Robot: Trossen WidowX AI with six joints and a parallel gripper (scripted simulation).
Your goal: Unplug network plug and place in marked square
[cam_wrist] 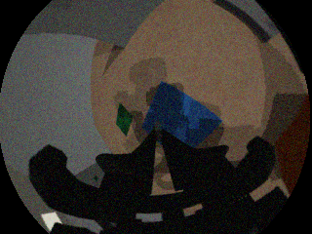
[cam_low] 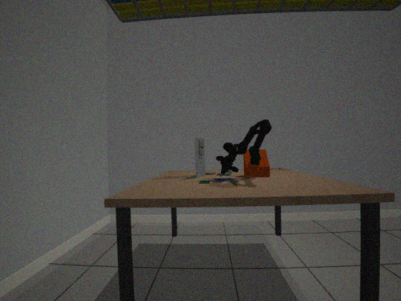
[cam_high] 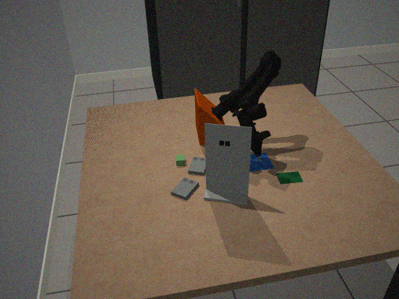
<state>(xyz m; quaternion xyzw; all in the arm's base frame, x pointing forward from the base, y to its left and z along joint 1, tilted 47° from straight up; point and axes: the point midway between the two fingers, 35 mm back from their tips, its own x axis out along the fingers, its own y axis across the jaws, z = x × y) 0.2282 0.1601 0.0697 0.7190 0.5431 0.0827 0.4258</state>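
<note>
The blue square lies 10 mm behind my gripper tip and 40 mm below it. The rest, counted from my gripper tip: small green cube: 30 mm behind, 350 mm to the right, 30 mm below; grey upright panel: 200 mm ahead, 160 mm to the right, 110 mm above; green square: 110 mm ahead, 120 mm to the left, 40 mm below.
</note>
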